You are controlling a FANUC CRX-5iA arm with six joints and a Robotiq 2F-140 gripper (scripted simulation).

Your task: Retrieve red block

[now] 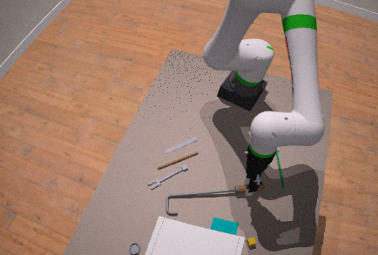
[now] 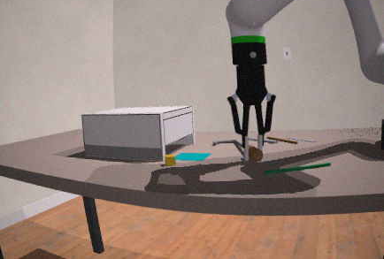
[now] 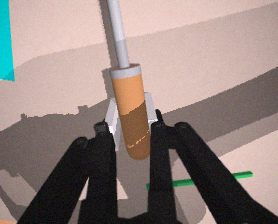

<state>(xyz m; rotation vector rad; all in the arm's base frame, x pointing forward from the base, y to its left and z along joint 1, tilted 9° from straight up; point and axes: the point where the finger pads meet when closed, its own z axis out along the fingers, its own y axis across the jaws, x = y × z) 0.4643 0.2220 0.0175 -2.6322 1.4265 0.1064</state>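
Right now my hand is 10 mm short of the wooden stick, 300 mm to the left of it and 30 mm above it. The rest, counted from my hand: teal square (200 mm ahead, 10 mm to the right, 40 mm below); long-handled tool (100 mm ahead, 90 mm to the right, 20 mm below); thin green stick (150 mm behind, 80 mm to the left, 30 mm below).
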